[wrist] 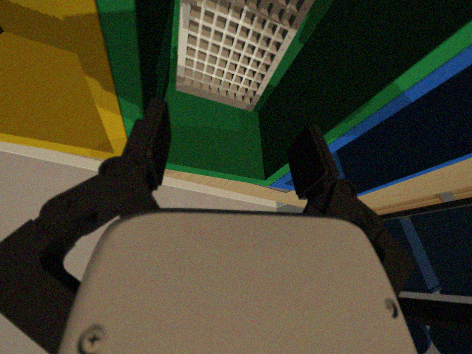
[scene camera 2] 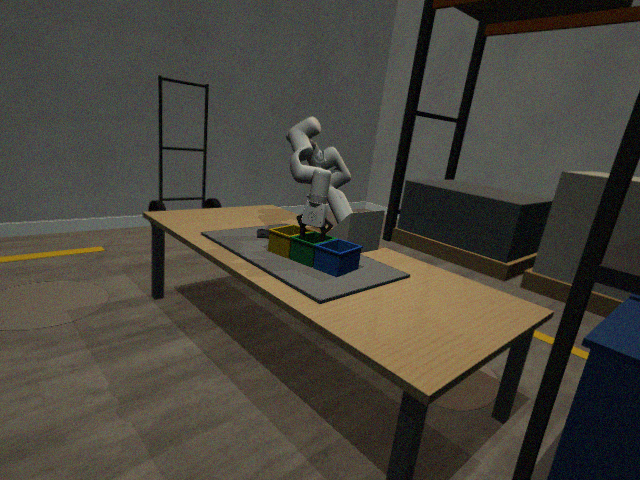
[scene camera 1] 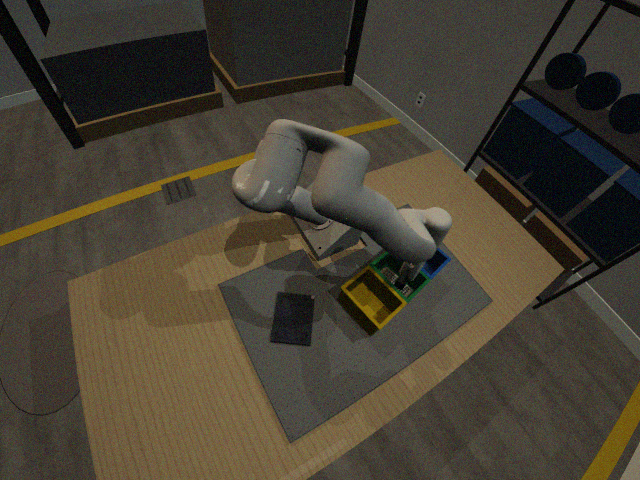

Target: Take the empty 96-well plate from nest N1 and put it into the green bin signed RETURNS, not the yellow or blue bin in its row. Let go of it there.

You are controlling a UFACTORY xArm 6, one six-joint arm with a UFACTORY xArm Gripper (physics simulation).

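Frame: origin at the arm's base, x ahead, y left, z up, level; centimetres.
Seen in the pictures: gripper, fingertip midpoint: (wrist: 237, 129) (scene camera 2: 311, 239) (scene camera 1: 405, 277); arm's base, origin of the base link: (scene camera 2: 349, 226).
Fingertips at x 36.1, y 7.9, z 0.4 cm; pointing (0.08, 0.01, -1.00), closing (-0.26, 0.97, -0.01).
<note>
Pixels of each thing's middle, then the offset from my fingertips to it. "pt": a spot on its surface instead. Level surfaces: height alone.
- pale 96-well plate, body centre: (wrist: 236, 32) (scene camera 1: 391, 285) dx -1.8, dy -0.9, dz -8.2 cm
- green bin, body centre: (wrist: 247, 56) (scene camera 1: 395, 279) (scene camera 2: 313, 248) dx -2.2, dy -0.4, dz -4.5 cm
- yellow bin, surface spot: (scene camera 1: 361, 315) pt dx +1.3, dy -18.9, dz -3.3 cm
- dark rectangular block, body centre: (scene camera 1: 293, 317) (scene camera 2: 273, 233) dx -10.7, dy -35.4, dz -8.6 cm
- grey mat, its level: dz -9.4 cm
The pale 96-well plate (scene camera 1: 406, 290) (wrist: 230, 55) lies inside the green bin (scene camera 1: 419, 290) (scene camera 2: 302, 251) (wrist: 215, 145), below the fingers. In the wrist view its near end is apart from both fingers, and its far end runs out of view. In scene camera 1 the gripper partly covers it; in scene camera 2 the bin walls hide it. My gripper (scene camera 1: 403, 280) (scene camera 2: 313, 235) (wrist: 237, 129) is open and empty, over the green bin, with its fingertips near rim height. No RETURNS sign is readable.
The yellow bin (scene camera 1: 361, 315) (scene camera 2: 279, 246) and the blue bin (scene camera 1: 440, 269) (scene camera 2: 330, 260) stand against either side of the green bin. A dark rectangular block (scene camera 1: 292, 318) (scene camera 2: 262, 233) lies on the grey mat (scene camera 1: 330, 392) (scene camera 2: 341, 291) beyond the yellow bin.
</note>
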